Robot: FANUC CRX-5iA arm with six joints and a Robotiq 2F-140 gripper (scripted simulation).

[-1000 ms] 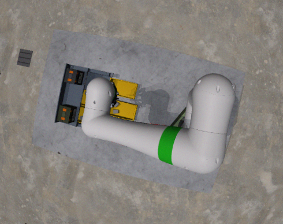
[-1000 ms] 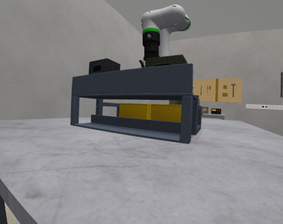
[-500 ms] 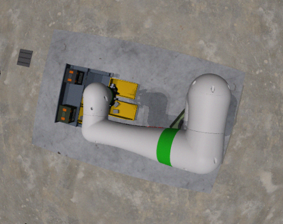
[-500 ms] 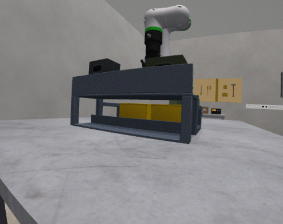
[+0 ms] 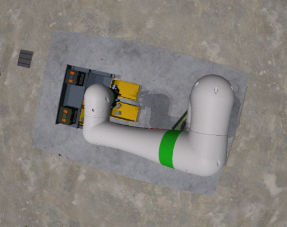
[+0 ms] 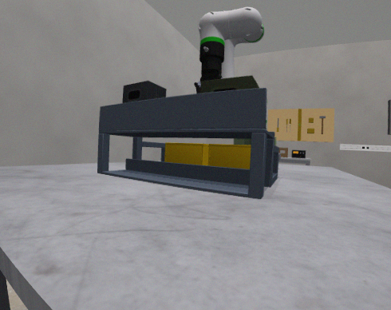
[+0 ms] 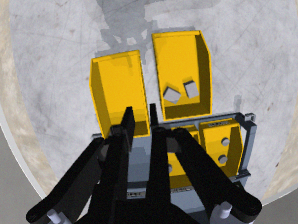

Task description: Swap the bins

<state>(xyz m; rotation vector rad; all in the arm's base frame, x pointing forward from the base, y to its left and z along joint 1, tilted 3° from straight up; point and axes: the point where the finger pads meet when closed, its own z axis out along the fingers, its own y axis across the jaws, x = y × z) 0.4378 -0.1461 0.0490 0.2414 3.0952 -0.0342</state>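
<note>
Now: the grey part 3 cm ahead of my hand, 6 cm to the left of it and 17 cm below it. From my hand the other things lie so: dark shelf (22 cm ahead, 3 cm to the left, 12 cm below); then black box (27 cm ahead, 10 cm to the right, 2 cm below).
</note>
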